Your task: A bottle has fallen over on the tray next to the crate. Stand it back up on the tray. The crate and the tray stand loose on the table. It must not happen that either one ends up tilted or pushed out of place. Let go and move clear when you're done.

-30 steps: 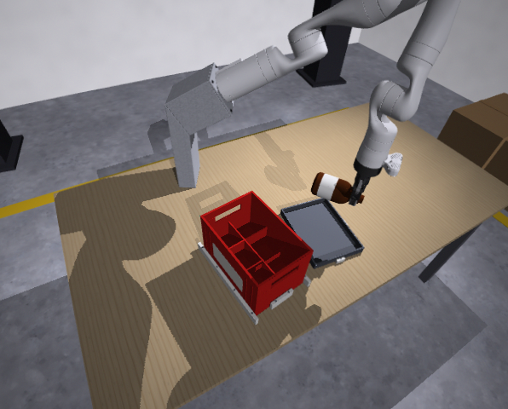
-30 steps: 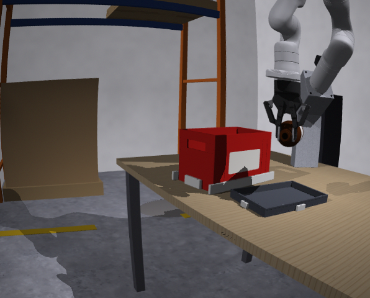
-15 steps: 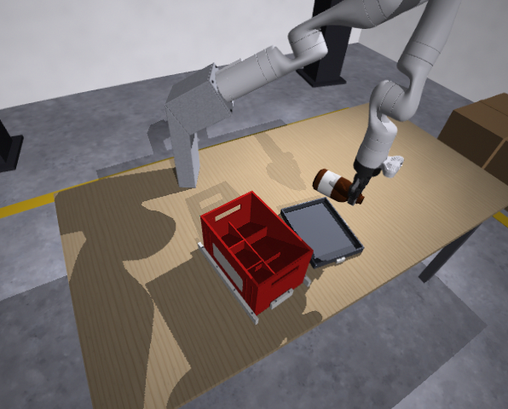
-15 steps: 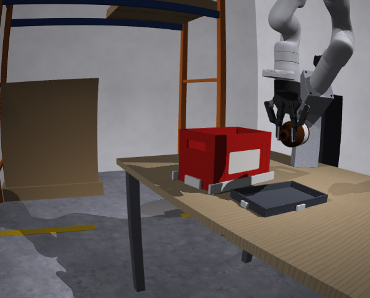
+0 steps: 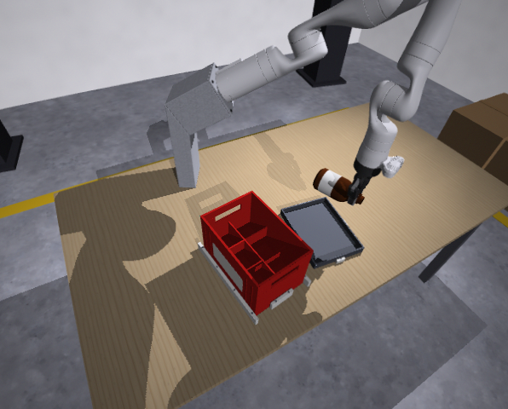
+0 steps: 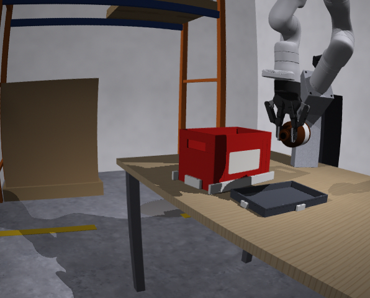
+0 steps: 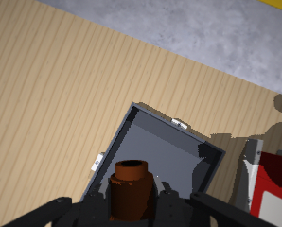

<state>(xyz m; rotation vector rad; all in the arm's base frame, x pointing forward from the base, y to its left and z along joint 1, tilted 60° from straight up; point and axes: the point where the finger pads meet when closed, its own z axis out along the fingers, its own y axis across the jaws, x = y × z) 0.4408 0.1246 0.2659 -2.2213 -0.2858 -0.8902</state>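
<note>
Now: hand 40 mm past the brown bottle and 30 mm to the left of it. From my hand the other things lie so: dark grey tray 40 mm behind, 50 mm to the right, 190 mm below; red crate 20 mm ahead, 330 mm to the right, 120 mm below.
</note>
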